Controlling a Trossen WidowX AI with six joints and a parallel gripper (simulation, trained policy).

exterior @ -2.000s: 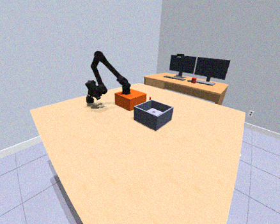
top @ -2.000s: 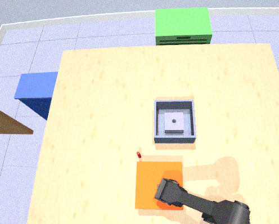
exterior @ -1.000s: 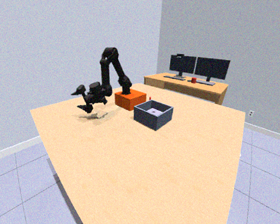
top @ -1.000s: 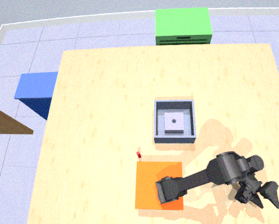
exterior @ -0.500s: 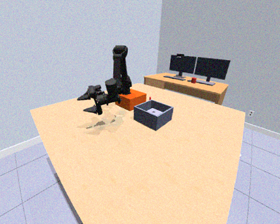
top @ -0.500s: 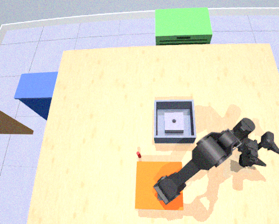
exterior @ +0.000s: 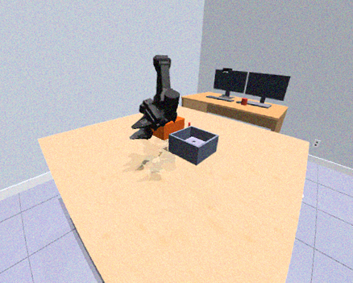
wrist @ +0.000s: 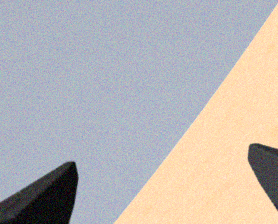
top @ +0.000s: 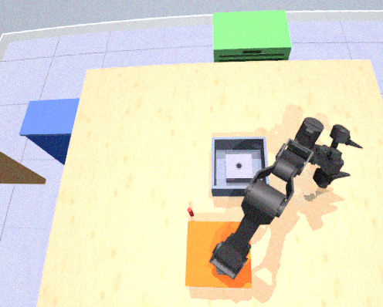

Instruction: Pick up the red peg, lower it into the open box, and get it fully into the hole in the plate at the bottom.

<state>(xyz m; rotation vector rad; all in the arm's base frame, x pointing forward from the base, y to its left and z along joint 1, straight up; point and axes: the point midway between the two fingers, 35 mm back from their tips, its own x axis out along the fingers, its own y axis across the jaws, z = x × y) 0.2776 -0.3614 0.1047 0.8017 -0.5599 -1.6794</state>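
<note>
Right now my gripper tip is 51 cm to the right of the red peg, 16 cm above it and 10 cm past it. From my gripper tip the other things lie so: pale plate (34 cm to the left, 15 cm below, 5 cm ahead); then grey box (34 cm to the left, 17 cm below, 5 cm ahead).
</note>
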